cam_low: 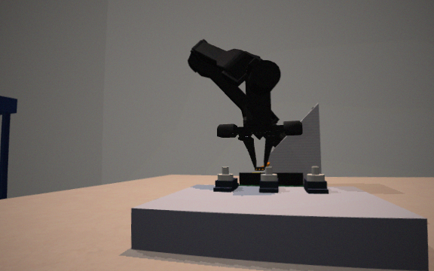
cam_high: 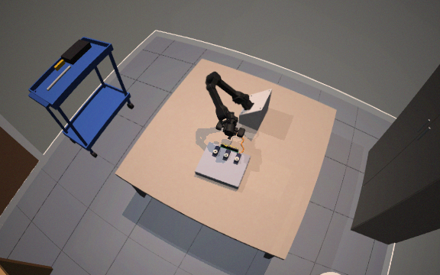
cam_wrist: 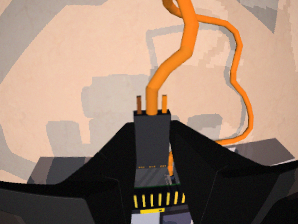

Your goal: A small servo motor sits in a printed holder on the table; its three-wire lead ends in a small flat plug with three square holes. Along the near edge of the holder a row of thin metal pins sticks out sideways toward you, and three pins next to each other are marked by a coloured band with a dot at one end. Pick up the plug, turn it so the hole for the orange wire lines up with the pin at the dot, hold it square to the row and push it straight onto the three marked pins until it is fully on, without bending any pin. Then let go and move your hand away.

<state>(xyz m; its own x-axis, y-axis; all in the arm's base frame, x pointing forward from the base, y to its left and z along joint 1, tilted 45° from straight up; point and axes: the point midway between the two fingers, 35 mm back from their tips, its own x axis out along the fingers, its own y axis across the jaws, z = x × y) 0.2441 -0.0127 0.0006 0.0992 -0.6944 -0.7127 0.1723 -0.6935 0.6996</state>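
The yellow marked band lies 80 mm ahead of my gripper tip and 10 mm to the left of it. Also, from my gripper tip: grey printed holder: 230 mm ahead, 70 mm to the left, 50 mm below.
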